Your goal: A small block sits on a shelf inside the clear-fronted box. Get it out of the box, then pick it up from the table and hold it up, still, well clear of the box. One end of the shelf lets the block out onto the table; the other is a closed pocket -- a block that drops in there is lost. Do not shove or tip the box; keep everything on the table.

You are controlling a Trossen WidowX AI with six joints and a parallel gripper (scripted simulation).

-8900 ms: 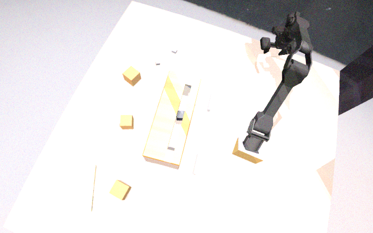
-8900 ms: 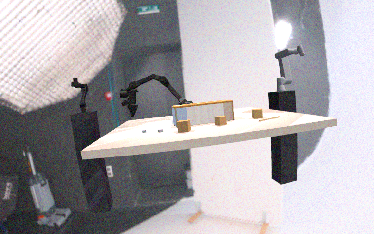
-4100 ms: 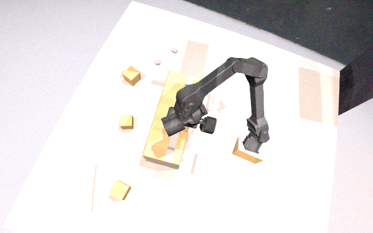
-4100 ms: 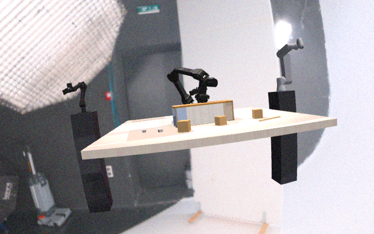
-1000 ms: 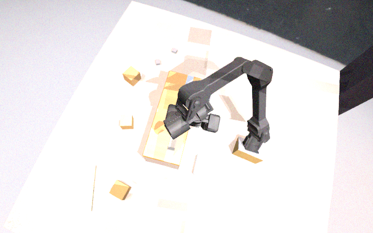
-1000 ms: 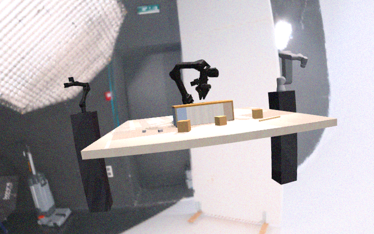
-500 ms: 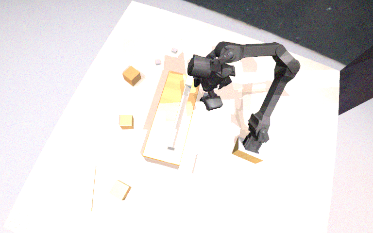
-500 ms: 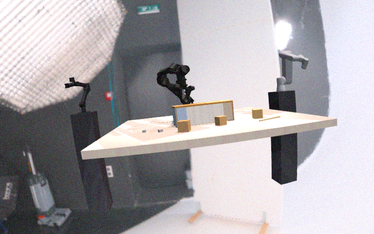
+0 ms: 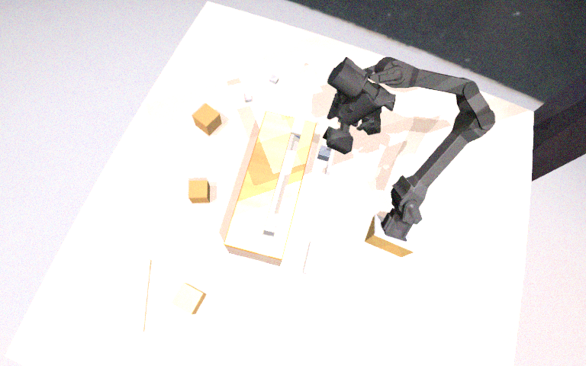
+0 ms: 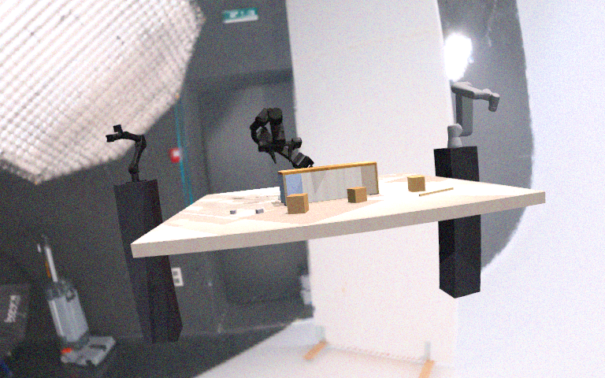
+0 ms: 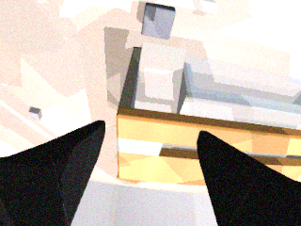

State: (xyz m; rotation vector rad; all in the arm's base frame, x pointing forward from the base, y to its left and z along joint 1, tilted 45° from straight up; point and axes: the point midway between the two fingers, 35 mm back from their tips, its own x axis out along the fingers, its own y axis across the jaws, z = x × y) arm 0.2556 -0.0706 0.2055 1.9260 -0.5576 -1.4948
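Right now my gripper tip is 20 mm past the grey block and 150 mm above it. Also, from my gripper tip: clear-fronted box: 60 mm ahead, 160 mm to the left, 100 mm below; then thin rod: 340 mm ahead, 530 mm to the left, 160 mm below.
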